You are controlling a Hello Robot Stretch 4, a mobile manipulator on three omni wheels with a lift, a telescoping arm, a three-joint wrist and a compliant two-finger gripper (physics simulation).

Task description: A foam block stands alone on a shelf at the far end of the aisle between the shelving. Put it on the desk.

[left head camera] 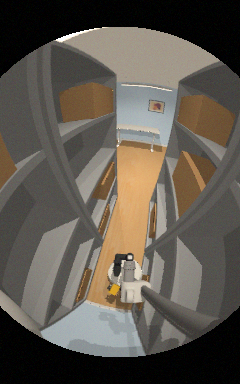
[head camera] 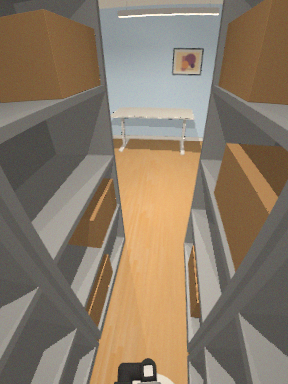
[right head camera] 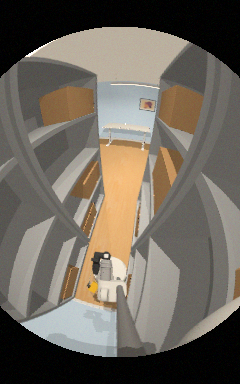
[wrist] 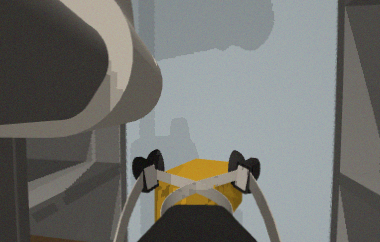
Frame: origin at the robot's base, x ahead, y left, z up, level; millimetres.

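Seen in the pictures: gripper, between the fingertips: (left head camera: pixel 114 290) (right head camera: pixel 93 288) (wrist: pixel 195 163).
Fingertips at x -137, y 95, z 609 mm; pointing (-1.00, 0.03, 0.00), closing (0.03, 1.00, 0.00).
Offsets run from my fingertips to a thing's middle. Level surfaces: height alone.
The yellow foam block {13 mm ahead, 8 mm left, 25 mm down} (wrist: pixel 198 166) (left head camera: pixel 115 289) (right head camera: pixel 92 286) is between the two fingertips of my gripper (wrist: pixel 195 163), which is shut on it. Its lower part is hidden behind the crossed finger strips in the wrist view. The block is held close beside the robot's base, clear of the shelves. The desk (head camera: pixel 152 114) (left head camera: pixel 139 129) (right head camera: pixel 126 128), a white table on two legs, stands beyond the far end of the aisle in front of the blue wall.
Grey shelving (head camera: pixel 62 200) lines the left side, and more shelving (head camera: pixel 205 250) lines the right side, with a narrow wooden floor {637 mm down} (head camera: pixel 152 215) between them. Brown boxes {1213 mm ahead, 288 mm left, 946 mm up} (head camera: pixel 75 65) {1023 mm ahead, 633 mm right, 946 mm up} (head camera: pixel 250 55) stand on the upper shelves. A pale wall (wrist: pixel 295 110) is near the gripper.
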